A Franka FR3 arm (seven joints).
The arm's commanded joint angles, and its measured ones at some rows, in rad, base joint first. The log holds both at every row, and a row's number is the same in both.
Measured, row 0:
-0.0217 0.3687 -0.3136 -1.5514 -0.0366 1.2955 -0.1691
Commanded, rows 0 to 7:
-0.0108 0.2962 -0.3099 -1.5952 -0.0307 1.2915 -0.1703
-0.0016 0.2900 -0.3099 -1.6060 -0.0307 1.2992 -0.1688
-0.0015 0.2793 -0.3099 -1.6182 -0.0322 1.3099 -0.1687
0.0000 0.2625 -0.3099 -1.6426 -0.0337 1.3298 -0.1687
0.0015 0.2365 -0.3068 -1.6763 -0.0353 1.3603 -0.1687
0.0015 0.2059 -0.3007 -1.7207 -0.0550 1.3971 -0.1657
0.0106 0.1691 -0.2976 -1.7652 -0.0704 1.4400 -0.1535
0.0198 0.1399 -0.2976 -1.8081 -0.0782 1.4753 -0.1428
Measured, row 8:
-0.0041 0.2894 -0.3078 -1.6361 -0.0413 1.3694 -0.1688
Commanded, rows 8 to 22:
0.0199 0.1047 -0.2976 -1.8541 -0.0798 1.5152 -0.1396
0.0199 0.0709 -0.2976 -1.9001 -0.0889 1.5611 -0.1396
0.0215 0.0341 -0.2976 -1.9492 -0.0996 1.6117 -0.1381
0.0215 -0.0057 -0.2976 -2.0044 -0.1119 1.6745 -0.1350
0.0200 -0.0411 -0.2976 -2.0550 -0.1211 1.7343 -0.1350
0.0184 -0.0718 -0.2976 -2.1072 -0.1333 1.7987 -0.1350
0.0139 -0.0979 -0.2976 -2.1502 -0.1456 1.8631 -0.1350
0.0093 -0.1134 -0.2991 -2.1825 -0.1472 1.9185 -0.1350
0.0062 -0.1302 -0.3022 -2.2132 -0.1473 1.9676 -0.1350
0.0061 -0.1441 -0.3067 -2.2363 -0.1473 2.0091 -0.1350
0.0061 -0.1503 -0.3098 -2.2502 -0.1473 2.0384 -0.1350
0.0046 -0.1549 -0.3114 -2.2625 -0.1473 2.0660 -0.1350
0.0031 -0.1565 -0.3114 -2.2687 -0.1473 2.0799 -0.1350
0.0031 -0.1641 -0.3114 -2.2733 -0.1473 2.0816 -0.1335
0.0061 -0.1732 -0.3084 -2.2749 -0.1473 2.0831 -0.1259
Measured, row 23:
0.0061 -0.1034 -0.3146 -2.2321 -0.1276 2.0516 -0.1535
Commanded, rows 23 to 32:
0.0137 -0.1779 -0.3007 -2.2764 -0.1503 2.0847 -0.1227
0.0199 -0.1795 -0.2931 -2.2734 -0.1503 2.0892 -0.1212
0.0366 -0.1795 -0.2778 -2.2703 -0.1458 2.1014 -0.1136
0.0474 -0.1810 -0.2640 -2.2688 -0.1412 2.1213 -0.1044
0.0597 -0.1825 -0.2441 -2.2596 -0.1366 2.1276 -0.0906
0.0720 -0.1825 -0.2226 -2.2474 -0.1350 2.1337 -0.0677
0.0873 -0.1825 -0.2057 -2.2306 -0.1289 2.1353 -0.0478
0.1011 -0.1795 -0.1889 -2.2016 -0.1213 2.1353 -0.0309
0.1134 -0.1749 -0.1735 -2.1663 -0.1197 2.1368 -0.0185
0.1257 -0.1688 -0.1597 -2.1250 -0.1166 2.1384 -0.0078
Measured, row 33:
0.0932 -0.1505 -0.1929 -2.2175 -0.1277 2.1393 -0.0466
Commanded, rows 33 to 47:
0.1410 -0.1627 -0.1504 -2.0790 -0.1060 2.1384 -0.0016
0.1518 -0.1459 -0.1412 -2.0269 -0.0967 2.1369 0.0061
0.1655 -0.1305 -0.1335 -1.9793 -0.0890 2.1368 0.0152
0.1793 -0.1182 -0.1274 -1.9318 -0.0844 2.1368 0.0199
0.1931 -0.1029 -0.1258 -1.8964 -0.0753 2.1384 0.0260
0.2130 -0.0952 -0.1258 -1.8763 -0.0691 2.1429 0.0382
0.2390 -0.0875 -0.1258 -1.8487 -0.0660 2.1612 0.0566
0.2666 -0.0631 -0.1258 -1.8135 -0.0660 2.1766 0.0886
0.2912 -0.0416 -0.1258 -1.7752 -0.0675 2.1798 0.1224
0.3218 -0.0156 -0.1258 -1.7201 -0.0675 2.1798 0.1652
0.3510 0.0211 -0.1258 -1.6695 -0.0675 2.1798 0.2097
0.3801 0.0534 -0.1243 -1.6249 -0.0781 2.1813 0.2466
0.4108 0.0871 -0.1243 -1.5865 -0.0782 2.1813 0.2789
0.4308 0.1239 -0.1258 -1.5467 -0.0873 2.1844 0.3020
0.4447 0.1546 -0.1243 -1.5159 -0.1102 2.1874 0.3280
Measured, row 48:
0.3963 0.0345 -0.1161 -1.6733 -0.0865 2.1823 0.2540
